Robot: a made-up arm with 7 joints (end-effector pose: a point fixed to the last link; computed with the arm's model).
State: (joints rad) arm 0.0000 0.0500 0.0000 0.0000 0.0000 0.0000 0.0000
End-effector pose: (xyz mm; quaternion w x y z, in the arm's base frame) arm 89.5 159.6 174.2 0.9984 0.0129 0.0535 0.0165
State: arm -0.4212 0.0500 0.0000 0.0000 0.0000 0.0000 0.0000
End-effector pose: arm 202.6 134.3 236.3 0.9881 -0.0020 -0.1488 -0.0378
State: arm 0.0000 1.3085 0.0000 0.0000 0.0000 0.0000 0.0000
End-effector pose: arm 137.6 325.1 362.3 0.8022 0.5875 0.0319 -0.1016
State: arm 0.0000 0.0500 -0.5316 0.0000 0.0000 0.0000 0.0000
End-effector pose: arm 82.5 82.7 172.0 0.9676 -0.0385 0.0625 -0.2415
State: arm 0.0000 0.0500 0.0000 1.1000 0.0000 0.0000 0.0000
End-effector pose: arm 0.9 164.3 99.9 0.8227 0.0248 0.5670 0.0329
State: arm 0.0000 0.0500 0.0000 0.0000 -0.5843 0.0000 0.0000
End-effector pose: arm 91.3 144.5 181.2 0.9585 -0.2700 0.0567 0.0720
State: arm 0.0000 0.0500 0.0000 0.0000 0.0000 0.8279 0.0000
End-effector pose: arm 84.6 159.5 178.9 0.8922 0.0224 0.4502 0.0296
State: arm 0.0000 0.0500 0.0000 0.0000 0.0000 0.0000 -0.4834
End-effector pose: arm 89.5 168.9 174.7 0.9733 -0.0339 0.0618 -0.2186
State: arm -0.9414 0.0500 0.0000 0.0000 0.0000 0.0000 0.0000
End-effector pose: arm 289.5 92.1 366.1 0.9155 -0.0201 -0.3886 -0.1023
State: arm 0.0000 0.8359 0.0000 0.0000 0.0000 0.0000 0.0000
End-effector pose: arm 113.7 293.8 268.8 0.9190 0.3874 0.0420 -0.0596
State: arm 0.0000 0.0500 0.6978 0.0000 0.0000 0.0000 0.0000
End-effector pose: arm 41.0 246.1 191.0 0.9326 0.0785 0.0360 0.3505
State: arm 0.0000 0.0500 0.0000 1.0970 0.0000 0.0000 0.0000
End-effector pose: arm 1.2 164.3 99.9 0.8236 0.0248 0.5657 0.0329
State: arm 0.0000 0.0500 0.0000 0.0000 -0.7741 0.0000 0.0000
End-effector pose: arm 92.3 140.8 185.2 0.9277 -0.3581 0.0568 0.0889
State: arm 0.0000 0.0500 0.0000 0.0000 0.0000 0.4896 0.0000
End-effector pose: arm 86.1 159.6 176.5 0.9554 0.0189 0.2936 0.0247
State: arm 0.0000 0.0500 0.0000 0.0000 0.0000 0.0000 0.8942
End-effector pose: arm 99.9 146.9 170.9 0.8931 0.0956 0.0303 0.4385
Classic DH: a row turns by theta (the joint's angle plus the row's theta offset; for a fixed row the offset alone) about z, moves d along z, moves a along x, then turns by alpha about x. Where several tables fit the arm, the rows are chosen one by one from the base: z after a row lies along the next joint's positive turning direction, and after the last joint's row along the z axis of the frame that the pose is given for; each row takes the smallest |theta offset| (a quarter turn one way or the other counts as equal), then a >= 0, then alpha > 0; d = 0 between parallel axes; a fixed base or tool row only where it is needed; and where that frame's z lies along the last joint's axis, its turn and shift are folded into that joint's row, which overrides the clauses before.
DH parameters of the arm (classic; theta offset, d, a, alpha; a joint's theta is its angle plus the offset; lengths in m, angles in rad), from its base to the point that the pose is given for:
base (fixed): -0.071 0.4399 -0.0156 -1.3004
joint 1: -1.3111 0.098 -0.0497 -1.5708
joint 2: 1.2915 0.023 -0.013 1.5708
joint 3: 1.5708 -0.205 0.0341 -1.5708
joint 4: -1.5708 0.033 0.0205 -1.5708
joint 5: 0 0.1113 -0.02 1.5708
joint 6: 1.5708 -0.001 0.0179 1.5708
joint 7: 1.3934 -0.1291 -0.0082 -0.1449
tool (fixed): -1.3537 0.1219 0 0

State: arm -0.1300 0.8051 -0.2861 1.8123 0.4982 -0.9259 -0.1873
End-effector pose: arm 9.8 373.6 232.1 0.7147 0.3491 0.5355 -0.2838
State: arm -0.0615 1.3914 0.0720 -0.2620 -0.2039 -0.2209 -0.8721
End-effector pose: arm 155.1 297.7 413.2 0.6837 0.4913 0.0521 -0.5370
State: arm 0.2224 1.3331 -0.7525 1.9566 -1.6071 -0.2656 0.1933
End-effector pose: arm -44.7 424.1 346.9 0.4525 0.5553 0.2430 0.6541
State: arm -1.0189 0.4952 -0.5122 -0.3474 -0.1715 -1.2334 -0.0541
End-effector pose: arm 261.0 87.7 419.5 0.3523 -0.0870 -0.8397 -0.4039
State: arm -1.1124 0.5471 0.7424 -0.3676 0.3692 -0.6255 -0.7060
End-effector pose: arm 194.5 270.1 477.0 0.5231 0.5704 -0.6301 0.0629
